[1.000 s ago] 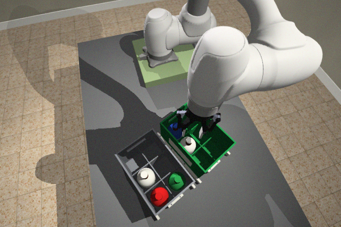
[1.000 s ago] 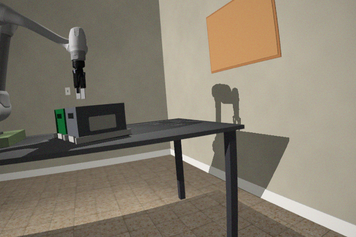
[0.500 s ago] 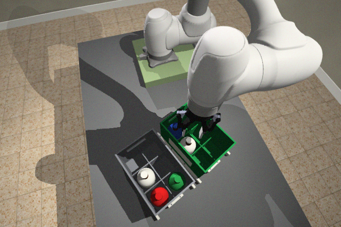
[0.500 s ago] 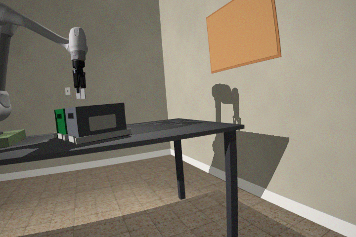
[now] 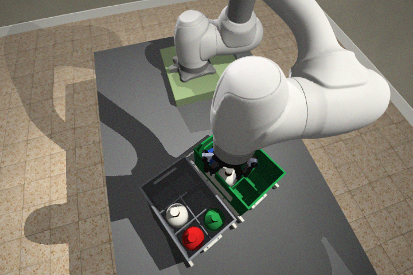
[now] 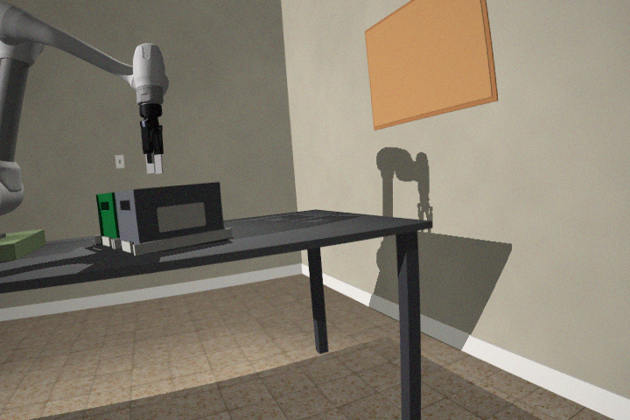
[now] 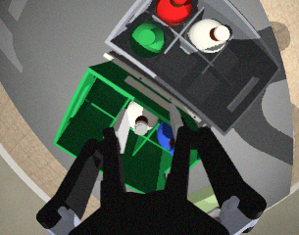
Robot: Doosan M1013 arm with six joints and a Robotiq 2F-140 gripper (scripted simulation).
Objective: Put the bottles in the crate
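Right now my hand is 12 cm short of the red bottle, 15 cm to the left of it and 17 cm above it. The rest, counted from my hand: blue bottle 12 cm behind, 2 cm to the left, 17 cm below; green bottle 9 cm ahead, 6 cm to the right, 17 cm below; green crate 5 cm behind, 9 cm to the left, 17 cm below.
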